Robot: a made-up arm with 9 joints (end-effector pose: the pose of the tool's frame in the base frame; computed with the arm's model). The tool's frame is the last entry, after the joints. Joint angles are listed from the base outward.
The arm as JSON. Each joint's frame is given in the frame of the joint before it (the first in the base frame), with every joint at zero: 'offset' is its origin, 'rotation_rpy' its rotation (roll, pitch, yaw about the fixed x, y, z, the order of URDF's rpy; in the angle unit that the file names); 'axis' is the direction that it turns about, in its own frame. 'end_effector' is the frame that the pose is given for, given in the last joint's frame.
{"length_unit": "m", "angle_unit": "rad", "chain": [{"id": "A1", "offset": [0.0, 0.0, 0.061], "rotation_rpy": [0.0, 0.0, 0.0], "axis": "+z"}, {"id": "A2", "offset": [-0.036, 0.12, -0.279], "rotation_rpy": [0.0, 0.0, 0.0], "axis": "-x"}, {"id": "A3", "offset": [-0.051, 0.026, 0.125], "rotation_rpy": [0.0, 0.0, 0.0], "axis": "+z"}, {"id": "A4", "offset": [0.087, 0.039, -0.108], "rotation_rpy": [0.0, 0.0, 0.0], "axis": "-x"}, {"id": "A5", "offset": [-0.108, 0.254, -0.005], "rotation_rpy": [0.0, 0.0, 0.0], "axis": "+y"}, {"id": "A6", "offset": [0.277, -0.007, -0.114], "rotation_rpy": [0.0, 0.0, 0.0], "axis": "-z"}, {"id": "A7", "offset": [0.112, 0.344, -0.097], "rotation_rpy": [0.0, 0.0, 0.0], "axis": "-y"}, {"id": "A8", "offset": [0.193, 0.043, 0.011], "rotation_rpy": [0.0, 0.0, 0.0], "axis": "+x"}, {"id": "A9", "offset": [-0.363, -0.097, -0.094], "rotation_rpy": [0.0, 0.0, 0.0], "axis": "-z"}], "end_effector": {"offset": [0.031, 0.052, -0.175], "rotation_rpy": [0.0, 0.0, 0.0]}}
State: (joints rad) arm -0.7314 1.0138 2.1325 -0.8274 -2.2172 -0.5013 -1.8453 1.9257 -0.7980
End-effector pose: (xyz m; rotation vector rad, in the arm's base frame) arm 0.0374 0.8095 0.4928 2.0801 0.5992 -0.0160
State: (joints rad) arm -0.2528 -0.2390 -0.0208 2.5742 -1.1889 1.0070 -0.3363 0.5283 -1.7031
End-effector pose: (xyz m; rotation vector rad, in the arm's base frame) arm 0.4329 -0.1206 -0.9197 -1.4379 0.3429 1.8783
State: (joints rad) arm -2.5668 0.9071 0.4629 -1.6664 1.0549 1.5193 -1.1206 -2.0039 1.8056
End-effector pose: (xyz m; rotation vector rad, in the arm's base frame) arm 0.3365 -0.3583 -0.6287 0.2926 2.0481 -0.9426
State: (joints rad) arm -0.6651 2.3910 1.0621 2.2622 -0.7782 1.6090 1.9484 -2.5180 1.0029
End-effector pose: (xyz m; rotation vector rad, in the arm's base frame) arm -0.0603 -0.6197 -0.3802 0.7614 -2.1492 -0.6663
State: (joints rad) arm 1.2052 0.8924 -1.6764 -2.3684 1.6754 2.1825 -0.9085 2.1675 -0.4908
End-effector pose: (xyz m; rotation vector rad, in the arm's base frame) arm -0.2058 0.7382 -0.0075 1.9234 0.2497 -1.3782
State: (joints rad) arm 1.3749 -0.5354 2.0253 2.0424 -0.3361 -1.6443 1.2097 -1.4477 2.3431
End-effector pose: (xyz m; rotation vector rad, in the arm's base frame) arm -0.4330 0.1141 -0.0590 -2.0544 -0.0337 -1.6495
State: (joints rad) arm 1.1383 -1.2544 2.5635 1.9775 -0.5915 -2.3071 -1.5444 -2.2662 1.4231
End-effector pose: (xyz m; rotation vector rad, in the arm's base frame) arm -0.3073 0.3097 -0.1178 1.5019 0.7093 0.9562
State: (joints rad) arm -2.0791 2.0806 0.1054 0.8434 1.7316 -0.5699 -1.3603 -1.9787 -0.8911
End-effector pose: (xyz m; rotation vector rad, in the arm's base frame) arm -0.3214 0.3732 -0.0103 -2.8219 -0.3550 0.3950
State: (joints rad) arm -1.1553 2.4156 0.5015 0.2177 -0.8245 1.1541 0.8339 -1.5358 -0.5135
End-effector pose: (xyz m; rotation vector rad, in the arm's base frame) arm -0.2192 -0.2500 -0.5972 2.8211 0.0455 -0.1333
